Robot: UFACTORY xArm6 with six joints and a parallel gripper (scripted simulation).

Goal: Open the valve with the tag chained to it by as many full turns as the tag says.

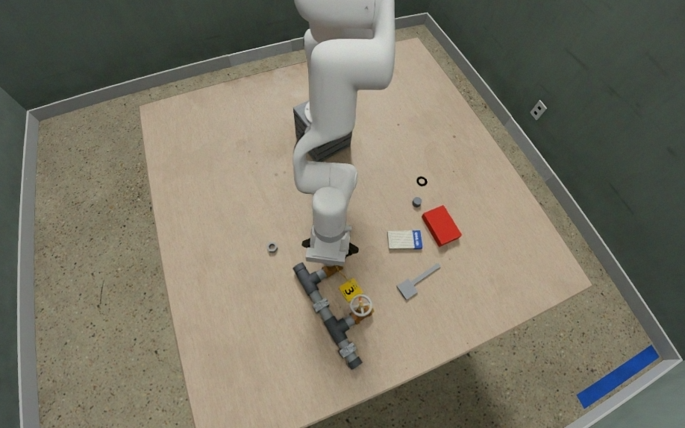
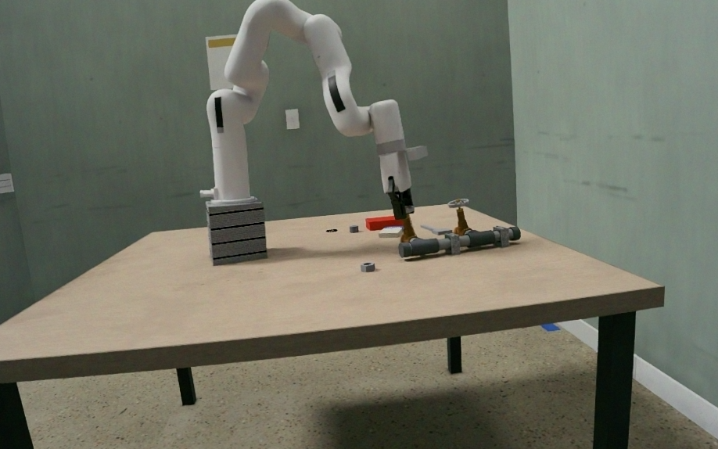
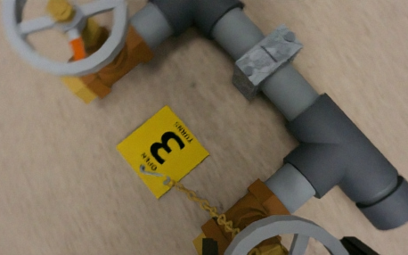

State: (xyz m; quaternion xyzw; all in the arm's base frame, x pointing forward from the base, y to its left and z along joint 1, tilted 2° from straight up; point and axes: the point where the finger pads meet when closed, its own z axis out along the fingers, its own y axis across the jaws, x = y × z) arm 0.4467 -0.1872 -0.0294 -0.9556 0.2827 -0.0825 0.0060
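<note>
My hand is 9 cm short of the yellow tag, 4 cm to the right of it and 11 cm above it. The rest, counted from my hand: grey scraper: 16 cm ahead, 22 cm to the left, 11 cm below; then white card: 3 cm ahead, 26 cm to the left, 10 cm below; then red block: 4 cm ahead, 39 cm to the left, 10 cm below.
</note>
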